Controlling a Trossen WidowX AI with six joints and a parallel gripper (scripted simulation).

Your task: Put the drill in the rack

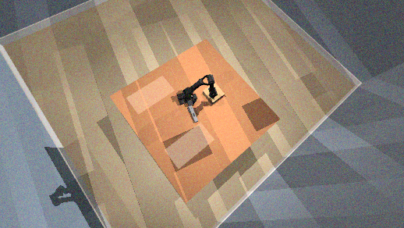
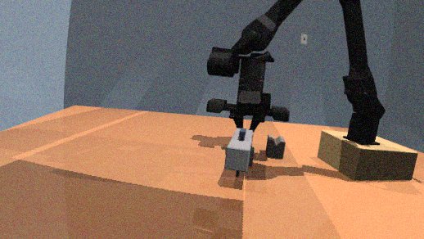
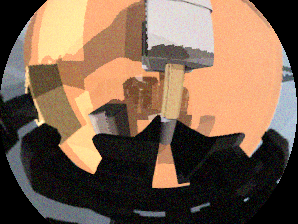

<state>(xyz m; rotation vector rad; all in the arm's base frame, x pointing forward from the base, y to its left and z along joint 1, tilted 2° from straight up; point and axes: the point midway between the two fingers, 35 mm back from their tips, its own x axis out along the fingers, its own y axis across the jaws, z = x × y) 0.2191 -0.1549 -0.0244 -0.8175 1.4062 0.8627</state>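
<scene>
Now: the tan drill 30 mm ahead of my gripper tip, 50 mm to the left of it and 30 mm above it. Also, from my gripper tip: grey notched rack 80 mm behind, 20 mm to the left; dark blue key 80 mm ahead, 150 mm to the left, 40 mm above.
</scene>
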